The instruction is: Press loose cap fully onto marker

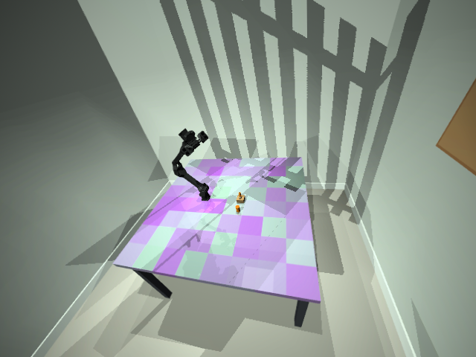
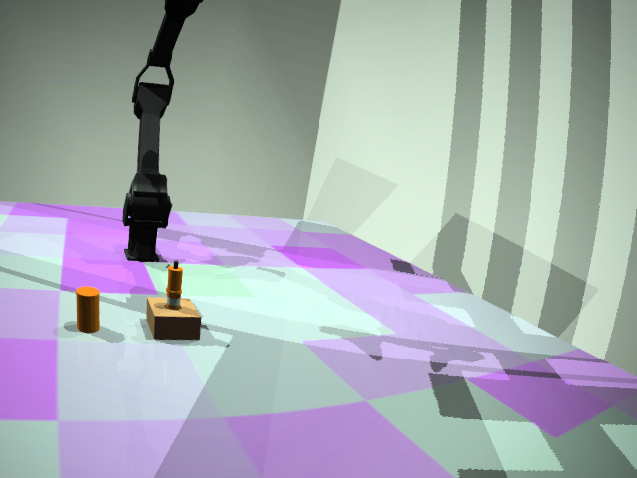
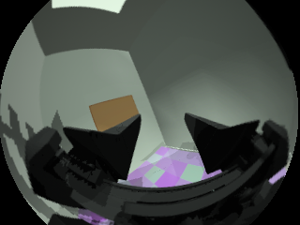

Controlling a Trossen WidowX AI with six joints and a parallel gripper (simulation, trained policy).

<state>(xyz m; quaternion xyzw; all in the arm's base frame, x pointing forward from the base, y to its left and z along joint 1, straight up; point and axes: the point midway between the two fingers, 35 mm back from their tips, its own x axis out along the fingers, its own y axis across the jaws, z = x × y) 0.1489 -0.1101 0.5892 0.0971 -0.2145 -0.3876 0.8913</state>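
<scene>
My gripper tip is now 570 mm above the orange cap, 150 mm short of it and 10 mm to the right of it. From my gripper tip the other things lie so: tan holder block 580 mm below, 150 mm ahead, 130 mm to the left.
</scene>
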